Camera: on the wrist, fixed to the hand. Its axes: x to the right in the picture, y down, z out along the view.
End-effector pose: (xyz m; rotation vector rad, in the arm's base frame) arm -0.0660 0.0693 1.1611 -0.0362 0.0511 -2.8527
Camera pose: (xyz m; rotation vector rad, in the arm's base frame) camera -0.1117 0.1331 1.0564 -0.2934 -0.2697 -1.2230
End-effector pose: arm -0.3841 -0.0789 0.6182 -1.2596 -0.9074 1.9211
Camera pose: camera -0.2801 -0.0009 0.6328 1.1005 -0.3824 -2.2713
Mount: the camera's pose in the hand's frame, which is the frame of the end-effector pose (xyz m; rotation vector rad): 0.0236 -0.0700 -0.1080 0.2806 -0.3604 1.5855
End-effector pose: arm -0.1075 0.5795 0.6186 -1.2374 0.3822 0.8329
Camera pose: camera -0.0219 0.4805 0.6160 -0.2827 1.1673 2.1837
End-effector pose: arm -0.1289 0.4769 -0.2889 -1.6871 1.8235 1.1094
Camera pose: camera -0.0431 0.3820 -0.2614 0.4324 2.7222 1.3271
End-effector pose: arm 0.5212 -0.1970 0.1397 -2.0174 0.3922 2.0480
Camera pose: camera 0.6465 -0.1701 0.1133 0.6520 -1.7117 -1.7315
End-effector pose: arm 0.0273 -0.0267 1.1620 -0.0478 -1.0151 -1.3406
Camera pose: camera 0.0300 -0.1262 1.0771 -0.7370 -1.0104 0.2723
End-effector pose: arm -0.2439 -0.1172 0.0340 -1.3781 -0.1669 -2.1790
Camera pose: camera -0.3733 -0.1088 0.0168 -1.0406 0.3721 -0.5673
